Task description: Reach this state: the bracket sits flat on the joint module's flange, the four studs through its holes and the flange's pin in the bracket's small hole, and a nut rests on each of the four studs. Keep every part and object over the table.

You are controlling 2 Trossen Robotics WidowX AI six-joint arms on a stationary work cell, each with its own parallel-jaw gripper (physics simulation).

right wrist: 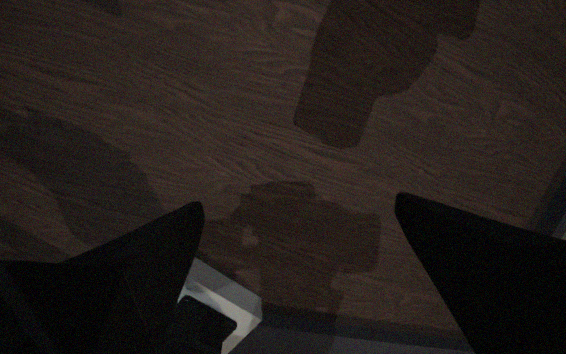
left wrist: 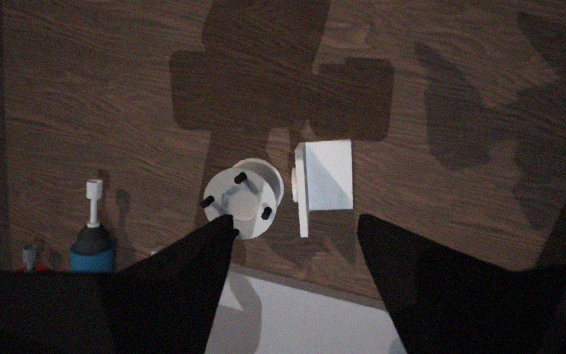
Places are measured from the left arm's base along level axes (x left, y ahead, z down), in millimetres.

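Where they show: left gripper, between the fingertips: [left wrist: 296, 224]; right gripper, between the fingertips: [right wrist: 299, 206]; right arm's base, origin of its link: [right wrist: 194, 328].
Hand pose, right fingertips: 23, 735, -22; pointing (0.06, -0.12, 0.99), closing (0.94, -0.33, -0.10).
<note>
Each offset is from my right fingertips to the centre of the thing, as dx, dy, dz. "spot": to the spot under its first point.
The joint module stands upright in the left wrist view, left of centre, its pale round flange [left wrist: 243, 205] facing the camera. Black studs stick up from it; a fingertip partly covers the lowest one. The flange's pin cannot be made out. The white L-shaped bracket {-24, -250, +97} [left wrist: 330, 175] is right of the module, apart from the flange, with one plate seen nearly edge-on and a small round boss towards the module. My left gripper [left wrist: 296, 224] is partly open and empty, its left fingertip overlapping the flange's lower edge in view. My right gripper [right wrist: 299, 206] is wide open and empty. Nuts do not show.
A white tray {spot: -42, -422, +128} [left wrist: 305, 320] lies at the bottom of the left wrist view. A driver with a blue handle {+213, -423, +112} [left wrist: 92, 257] and a red tool {+303, -454, +115} [left wrist: 34, 269] are at the left. A pale block-like object {-33, +194, +116} [right wrist: 245, 305] is partly hidden behind the right gripper's left finger.
</note>
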